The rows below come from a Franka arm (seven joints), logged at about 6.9 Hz.
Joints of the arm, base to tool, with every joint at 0 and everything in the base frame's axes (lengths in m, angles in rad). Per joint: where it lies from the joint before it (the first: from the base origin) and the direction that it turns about. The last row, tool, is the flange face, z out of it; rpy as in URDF.
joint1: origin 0 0 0.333 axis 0 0 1
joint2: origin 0 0 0 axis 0 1 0
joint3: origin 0 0 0.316 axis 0 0 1
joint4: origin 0.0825 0 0 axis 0 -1 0
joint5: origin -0.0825 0 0.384 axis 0 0 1
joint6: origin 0 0 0 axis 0 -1 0
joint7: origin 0.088 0 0 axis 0 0 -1
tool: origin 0 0 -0.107 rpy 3.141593 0 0
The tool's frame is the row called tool.
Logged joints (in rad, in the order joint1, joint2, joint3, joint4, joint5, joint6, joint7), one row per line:
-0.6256 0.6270 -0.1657 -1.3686 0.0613 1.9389 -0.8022
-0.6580 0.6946 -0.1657 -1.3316 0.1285 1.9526 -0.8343
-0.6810 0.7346 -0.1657 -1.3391 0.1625 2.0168 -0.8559
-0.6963 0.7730 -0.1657 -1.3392 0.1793 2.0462 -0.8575
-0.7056 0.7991 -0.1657 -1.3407 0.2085 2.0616 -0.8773
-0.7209 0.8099 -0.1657 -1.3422 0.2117 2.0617 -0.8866
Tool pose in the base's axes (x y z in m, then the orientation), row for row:
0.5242 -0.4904 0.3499 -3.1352 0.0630 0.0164
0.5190 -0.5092 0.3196 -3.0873 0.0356 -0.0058
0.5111 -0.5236 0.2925 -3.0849 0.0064 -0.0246
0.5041 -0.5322 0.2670 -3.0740 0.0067 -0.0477
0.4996 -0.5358 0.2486 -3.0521 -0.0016 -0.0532
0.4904 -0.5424 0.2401 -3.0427 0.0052 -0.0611
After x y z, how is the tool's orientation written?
As angles about the fixed x, y, z axes (roll, pitch, yaw), in radians.
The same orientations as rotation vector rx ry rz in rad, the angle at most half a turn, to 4 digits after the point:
-3.1341 -0.0254 0.0988
-3.0867 0.0104 0.0547
-3.0846 0.0382 0.0088
-3.0730 0.0737 0.0078
-3.0511 0.0811 -0.0061
-3.0412 0.0933 0.0033

